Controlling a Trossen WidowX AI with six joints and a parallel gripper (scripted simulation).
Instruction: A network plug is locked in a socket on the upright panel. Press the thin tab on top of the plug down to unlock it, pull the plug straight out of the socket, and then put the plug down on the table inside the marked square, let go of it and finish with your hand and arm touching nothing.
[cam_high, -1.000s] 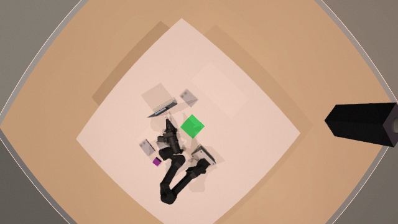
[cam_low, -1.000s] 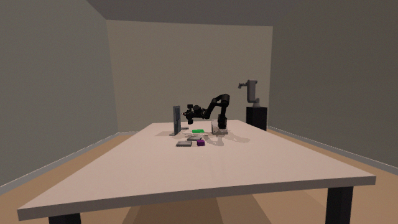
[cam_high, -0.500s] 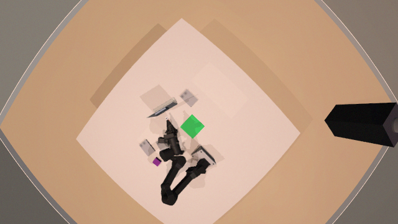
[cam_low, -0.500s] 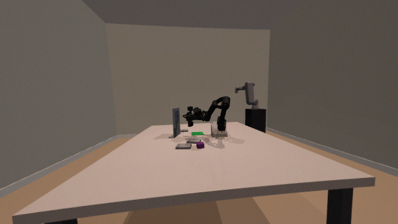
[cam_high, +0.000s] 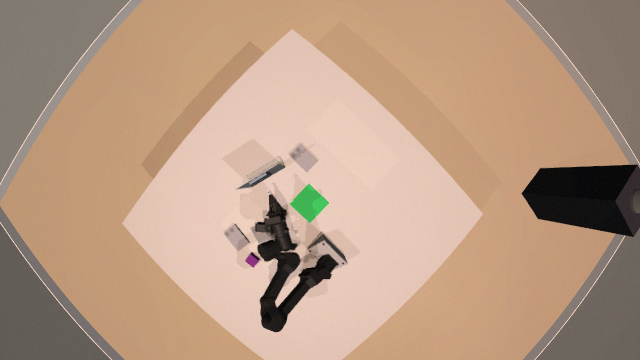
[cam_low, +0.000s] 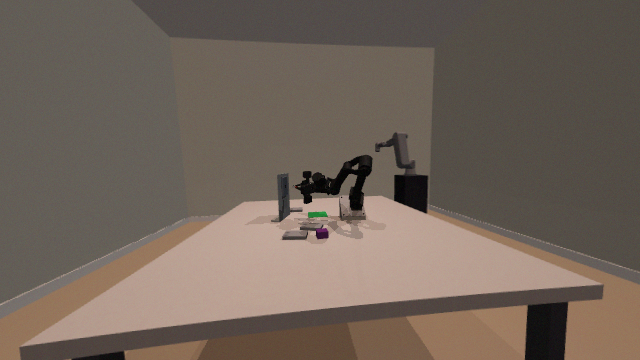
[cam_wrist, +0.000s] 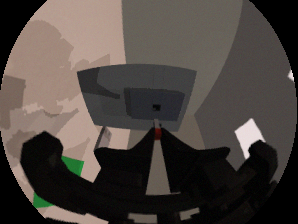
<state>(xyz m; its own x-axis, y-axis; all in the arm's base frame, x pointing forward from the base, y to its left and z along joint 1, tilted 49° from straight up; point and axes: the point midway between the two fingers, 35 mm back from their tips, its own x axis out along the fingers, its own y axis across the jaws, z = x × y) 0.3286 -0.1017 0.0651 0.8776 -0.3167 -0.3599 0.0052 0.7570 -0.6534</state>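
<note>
Right now my gripper tip is 190 mm above the green marked square, 130 mm past it and 70 mm to the left of it. The rest, counted from my gripper tip: grey upright panel (80 mm ahead, 70 mm below, 20 mm to the right); then network plug (right at my gripper tip).
</note>
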